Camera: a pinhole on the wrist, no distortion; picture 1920 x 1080 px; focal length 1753.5 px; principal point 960.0 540.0 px. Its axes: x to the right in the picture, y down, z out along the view. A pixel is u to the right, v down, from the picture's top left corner.
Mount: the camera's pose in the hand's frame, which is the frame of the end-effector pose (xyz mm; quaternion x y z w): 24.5 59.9 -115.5 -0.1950 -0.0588 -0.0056 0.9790
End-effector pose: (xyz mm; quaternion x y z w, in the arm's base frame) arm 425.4 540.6 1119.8 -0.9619 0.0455 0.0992 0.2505
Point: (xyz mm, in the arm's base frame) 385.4 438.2 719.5
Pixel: 1251.7 729.5
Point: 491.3 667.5 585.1
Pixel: 1628.3 44.5
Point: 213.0 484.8 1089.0
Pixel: outside the picture
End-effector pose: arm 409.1 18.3 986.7 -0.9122 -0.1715 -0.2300 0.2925
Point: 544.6 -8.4 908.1
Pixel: 1546.8 348.6
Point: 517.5 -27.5 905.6
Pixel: 1311.7 425.6
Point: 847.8 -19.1 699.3
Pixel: 1807.6 935.1
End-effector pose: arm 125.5 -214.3 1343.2 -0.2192 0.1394 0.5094 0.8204
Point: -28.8 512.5 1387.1
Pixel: outside the picture
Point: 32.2 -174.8 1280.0
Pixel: 1024.9 873.5
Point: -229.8 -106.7 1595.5
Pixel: 355.4 809.0
